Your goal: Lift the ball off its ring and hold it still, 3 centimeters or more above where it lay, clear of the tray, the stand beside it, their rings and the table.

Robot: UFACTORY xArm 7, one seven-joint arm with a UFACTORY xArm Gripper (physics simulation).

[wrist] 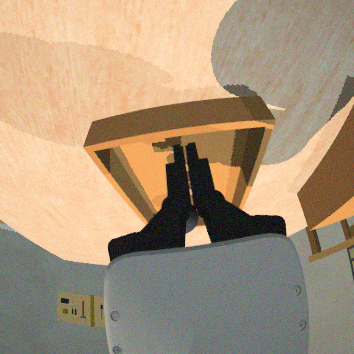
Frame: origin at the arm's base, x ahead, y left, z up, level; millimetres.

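Seen in the pictures: gripper, fingertip midpoint: (184,155).
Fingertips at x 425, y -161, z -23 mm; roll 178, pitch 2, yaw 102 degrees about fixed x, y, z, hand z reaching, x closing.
A point is followed by its place in that frame.
My gripper (184,155) {x 425, y -160, z -23 mm} is shut, its two black fingers nearly together with nothing between the tips, over the wooden tray. The dark ball (191,223) {x 529, y -140, z -6 mm} shows in part behind the lower parts of the fingers, near the tray's lower edge in the view. The fingers hide most of it, and its height and what it rests on cannot be told. The tray (165,118) {x 394, y -177, z -29 mm} is an open box with brown outer walls and an orange inside. A small tan patch, perhaps part of its ring (170,158) {x 451, y -169, z -42 mm}, shows beside the left fingertip; the rest is hidden.
The stand (327,177) {x 450, y 29, z -20 mm}, a brown wooden block, is cut off at the right edge, and its ring does not show. The pale wooden table (45,185) {x 506, y -331, z -45 mm} lies around the tray, with grey shadow at upper right. A wooden frame (330,251) and a tool board (74,307) show beyond.
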